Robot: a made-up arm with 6 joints.
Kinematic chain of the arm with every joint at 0, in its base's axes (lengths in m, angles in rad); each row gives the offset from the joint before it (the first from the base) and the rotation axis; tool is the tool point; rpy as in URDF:
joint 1: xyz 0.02 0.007 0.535 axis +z
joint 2: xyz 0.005 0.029 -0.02 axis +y
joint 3: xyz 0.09 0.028 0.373 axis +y
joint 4: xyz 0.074 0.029 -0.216 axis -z
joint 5: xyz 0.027 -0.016 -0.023 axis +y
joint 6: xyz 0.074 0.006 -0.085 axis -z
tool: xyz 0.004 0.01 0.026 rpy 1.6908 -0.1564 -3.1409
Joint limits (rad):
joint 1: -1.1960..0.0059
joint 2: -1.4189..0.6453
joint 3: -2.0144..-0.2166
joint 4: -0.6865..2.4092
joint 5: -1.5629..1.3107
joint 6: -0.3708..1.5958
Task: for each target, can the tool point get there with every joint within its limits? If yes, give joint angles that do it. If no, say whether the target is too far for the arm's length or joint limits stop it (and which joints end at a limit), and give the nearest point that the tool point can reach.
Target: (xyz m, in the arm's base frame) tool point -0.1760 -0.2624 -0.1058
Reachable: no: joint limits stop it (at a limit: joint 1, joint 2, joint 3) | nearest point 0.1276 -0.2355 0.4165 | short by 0.605 m
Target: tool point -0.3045 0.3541 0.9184
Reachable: yes | joints -0.7849 -1.2271 -1.8728 0.5558 -1.1445 1.2173
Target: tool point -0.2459 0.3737 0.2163
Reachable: no: joint limits stop it (at a limit: joint 2, joint 3, joint 4, joint 6) | nearest point -0.0893 0.1577 0.6619 | short by 0.519 m
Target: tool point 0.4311 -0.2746 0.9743
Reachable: yes | joints -0.8257 0.2815 -1.5710 -0.2560 -0.5577 0.9980
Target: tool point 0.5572 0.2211 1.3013
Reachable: no: too far | nearest point 0.4288 0.1418 1.1114 | short by 0.243 m
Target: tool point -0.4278 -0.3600 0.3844
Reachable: no: joint limits stop it (at a limit: joint 1, joint 2, joint 3) | nearest point 0.0741 -0.2437 0.4904 | short by 0.526 m
